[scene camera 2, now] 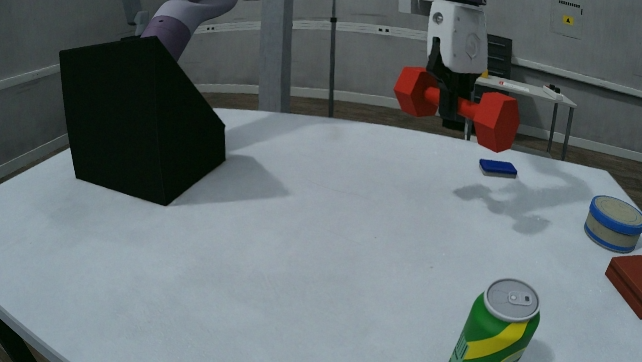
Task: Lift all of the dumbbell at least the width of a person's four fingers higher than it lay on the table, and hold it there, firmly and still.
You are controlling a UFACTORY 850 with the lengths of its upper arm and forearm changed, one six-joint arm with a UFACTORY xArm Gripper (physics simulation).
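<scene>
A red dumbbell (467, 107) with hexagonal ends hangs in the air above the right back part of the table (320, 230), its shadow falling on the table well apart from it. My gripper (452, 107) points down from above and is shut on the dumbbell's handle, between the two ends. The dumbbell is tilted a little in the view, its right end lower in the picture. The far finger is partly hidden behind the near one and the handle.
A large black angular block (150, 120) stands at the left back. A blue and grey eraser (498, 168) lies below the dumbbell. A round tin (613, 224) and a brown-red box (627, 280) are at the right edge. A green and yellow can (500, 330) stands at the front right.
</scene>
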